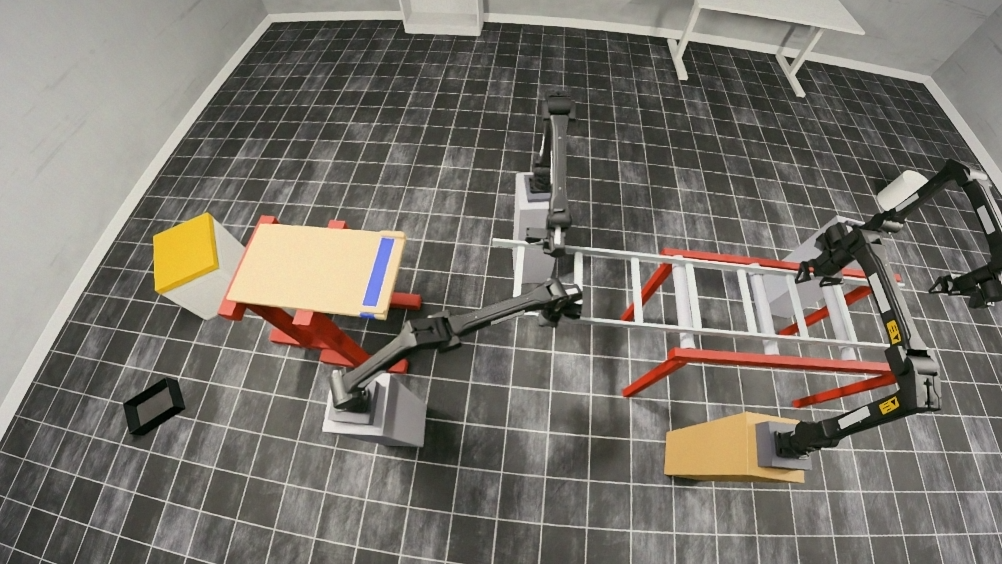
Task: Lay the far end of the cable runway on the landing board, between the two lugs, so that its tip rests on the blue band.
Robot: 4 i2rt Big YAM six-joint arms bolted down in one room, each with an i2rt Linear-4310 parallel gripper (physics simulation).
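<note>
The pale ladder-like cable runway [636, 290] lies across red trestles at the right. Its far end points left and stops short of the tan landing board [301, 266], with a gap between them. The blue band [378, 271] crosses the board's right edge, where small lugs show at the corners. The upper middle arm's gripper [549, 241] is at the runway's upper rail, and the lower left arm's gripper [571, 302] is near its lower rail; their fingers are too small to read. The lower right arm's gripper [817, 277] is open over the runway. The far right arm's gripper [939, 285] looks open, beside its right end.
A red trestle [778, 360] with white rollers [682, 301] stands under the runway. Red legs [336, 343] carry the board. A yellow-topped block [185, 253] stands left of the board, a black tray [154, 406] below it. A white cylinder [900, 190] and a white table [785, 12] stand behind.
</note>
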